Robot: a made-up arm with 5 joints. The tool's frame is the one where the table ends.
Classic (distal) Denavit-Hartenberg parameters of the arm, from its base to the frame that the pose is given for. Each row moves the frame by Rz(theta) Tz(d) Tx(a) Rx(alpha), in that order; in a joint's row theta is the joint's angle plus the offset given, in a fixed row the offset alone. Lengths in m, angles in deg.
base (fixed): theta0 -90; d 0.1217; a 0; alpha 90
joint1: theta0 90; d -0.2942; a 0.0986; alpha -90
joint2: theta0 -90; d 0.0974; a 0.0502; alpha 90
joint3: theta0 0; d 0.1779; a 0.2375; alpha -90
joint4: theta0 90; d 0.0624; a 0.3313; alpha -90
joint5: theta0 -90; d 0.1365; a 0.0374; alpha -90
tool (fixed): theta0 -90; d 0.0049; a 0; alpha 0
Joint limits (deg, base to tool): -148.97..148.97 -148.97..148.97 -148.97..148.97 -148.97..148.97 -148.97..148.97
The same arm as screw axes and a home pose.
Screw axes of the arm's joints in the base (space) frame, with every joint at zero. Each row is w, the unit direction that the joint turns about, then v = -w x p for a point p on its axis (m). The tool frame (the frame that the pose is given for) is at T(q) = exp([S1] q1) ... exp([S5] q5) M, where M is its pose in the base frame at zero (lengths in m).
S1: w -1 0 0 v 0 -0.1217 0
S2: w 0 1 0 v -0.2203 0 0.2942
S3: w 0 0 -1 v -0.0974 0.244 0
S4: w 0 1 0 v -0.0424 0 0.0065
S5: w 1 0 0 v 0 0.3737 -0.1598
M: xyz 0.143 0.1972 0.3786 (m) quaternion w x y z 1 0 0 0
Joint limits (deg, base to tool): -148.97..148.97 -148.97..148.97 -148.97..148.97 -148.97..148.97 -148.97..148.97

